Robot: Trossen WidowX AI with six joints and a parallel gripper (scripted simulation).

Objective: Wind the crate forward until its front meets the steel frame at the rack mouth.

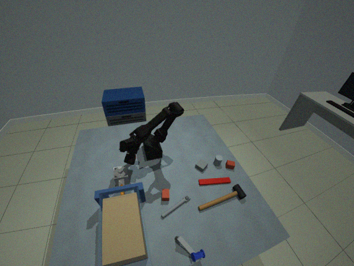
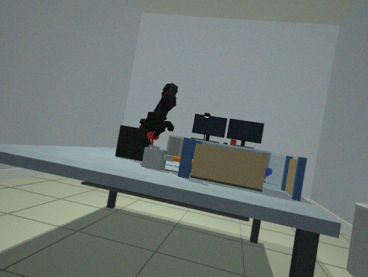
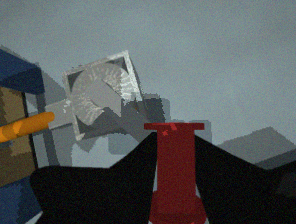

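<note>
My gripper tip is now 3 cm short of the red-knobbed winch handle, 2 cm to the left of it and 3 cm above it. Also, from my gripper tip: grey winch: 4 cm ahead, 8 cm to the right, 10 cm below; then clear-panelled cubby: 46 cm ahead, 8 cm to the right, 2 cm below; then red knob: 1 cm ahead, 2 cm to the left.
</note>
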